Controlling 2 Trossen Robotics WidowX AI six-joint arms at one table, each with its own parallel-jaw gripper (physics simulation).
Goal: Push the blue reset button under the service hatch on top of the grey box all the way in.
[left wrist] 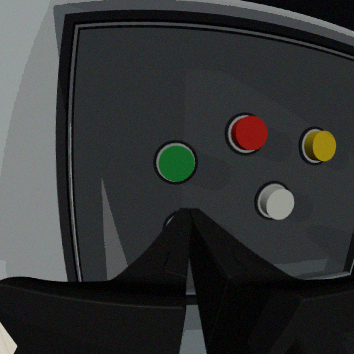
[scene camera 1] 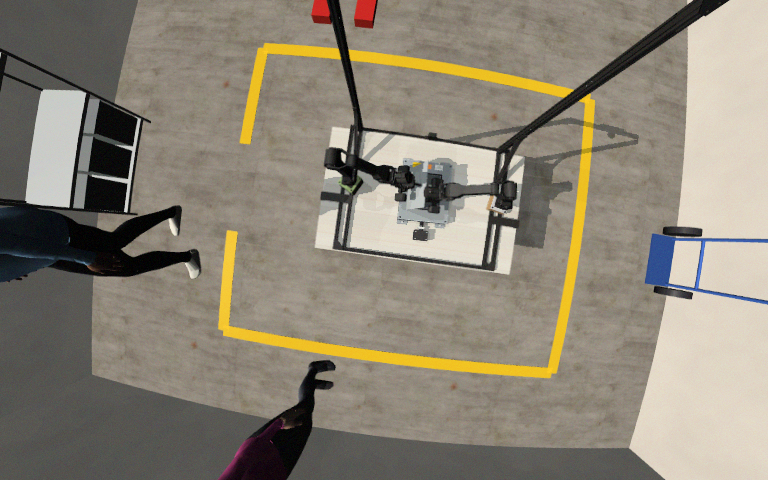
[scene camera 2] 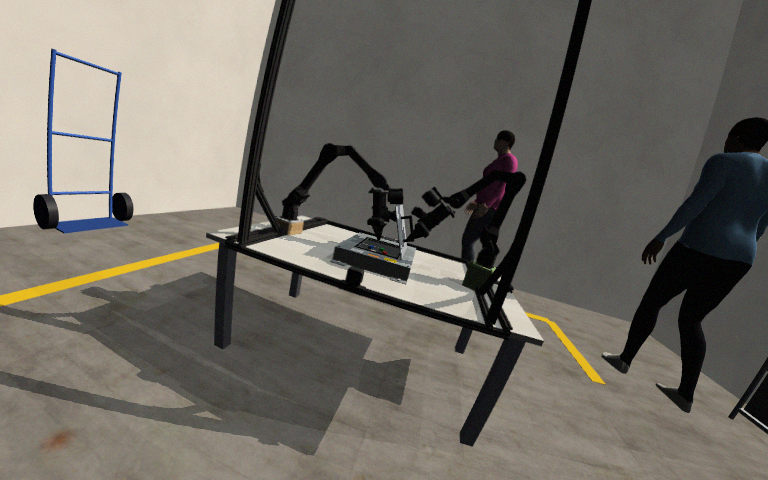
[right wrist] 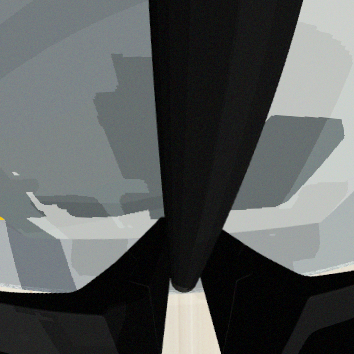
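Note:
The grey box (scene camera 1: 444, 175) (scene camera 2: 368, 263) stands on the table with its hatch (scene camera 2: 400, 226) raised upright. The blue button (scene camera 2: 370, 247) is a small spot on the dark panel (left wrist: 125, 90). In the left wrist view the fingertips cover it, and part of its rim shows beside them; its depth and any contact are hidden. My left gripper (scene camera 2: 378, 238) (left wrist: 187, 216) is shut and empty, pointing down over the panel at the button. My right gripper (scene camera 2: 410, 237) (right wrist: 180, 224) is shut on the hatch's black handle (right wrist: 205, 125), beside the raised hatch.
Green (left wrist: 176, 163), red (left wrist: 251, 133), yellow (left wrist: 323, 146) and white (left wrist: 278, 203) buttons share the panel. A green container (scene camera 1: 351, 183) (scene camera 2: 478, 275) and a tan box (scene camera 2: 294, 226) stand near the arm bases. Black frame posts rise at both table ends. Two people stand beyond the table.

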